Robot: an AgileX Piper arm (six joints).
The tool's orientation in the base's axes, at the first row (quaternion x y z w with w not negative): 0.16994, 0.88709, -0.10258, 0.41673
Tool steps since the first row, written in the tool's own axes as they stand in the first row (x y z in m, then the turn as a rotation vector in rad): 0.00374, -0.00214, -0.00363, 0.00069, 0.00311, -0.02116; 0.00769, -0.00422, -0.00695, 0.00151, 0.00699, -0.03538; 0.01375, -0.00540, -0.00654, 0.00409, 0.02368, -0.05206; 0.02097, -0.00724, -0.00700, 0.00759, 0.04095, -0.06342; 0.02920, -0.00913, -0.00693, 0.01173, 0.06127, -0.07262; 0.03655, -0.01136, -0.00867, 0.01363, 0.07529, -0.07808; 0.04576, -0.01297, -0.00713, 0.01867, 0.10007, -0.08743; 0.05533, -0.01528, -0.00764, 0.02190, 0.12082, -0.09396; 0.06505, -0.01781, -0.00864, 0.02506, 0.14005, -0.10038; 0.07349, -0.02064, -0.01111, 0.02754, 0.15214, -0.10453; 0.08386, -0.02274, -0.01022, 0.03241, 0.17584, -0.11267; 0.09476, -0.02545, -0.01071, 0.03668, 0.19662, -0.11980; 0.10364, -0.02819, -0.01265, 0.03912, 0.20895, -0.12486
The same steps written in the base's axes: -0.00561, 0.00001, -0.00052, -0.01411, 0.00986, 0.01271; -0.01110, 0.00002, -0.00139, -0.02312, 0.01822, 0.02090; -0.01488, 0.00011, -0.00630, -0.02994, 0.03955, 0.02876; -0.02021, 0.00013, -0.01152, -0.03335, 0.05989, 0.03253; -0.02579, 0.00014, -0.01786, -0.03443, 0.08248, 0.03431; -0.03225, 0.00024, -0.02236, -0.03398, 0.09757, 0.03573; -0.03727, 0.00024, -0.03040, -0.03397, 0.12451, 0.03673; -0.04421, 0.00035, -0.03740, -0.03247, 0.14644, 0.03752; -0.05168, 0.00044, -0.04419, -0.03143, 0.16691, 0.03835; -0.05953, 0.00046, -0.04905, -0.03115, 0.17993, 0.03856; -0.06589, 0.00047, -0.05755, -0.03061, 0.20545, 0.03898; -0.07377, 0.00049, -0.06557, -0.03013, 0.22782, 0.03934; -0.08148, 0.00051, -0.07111, -0.03037, 0.24134, 0.04014
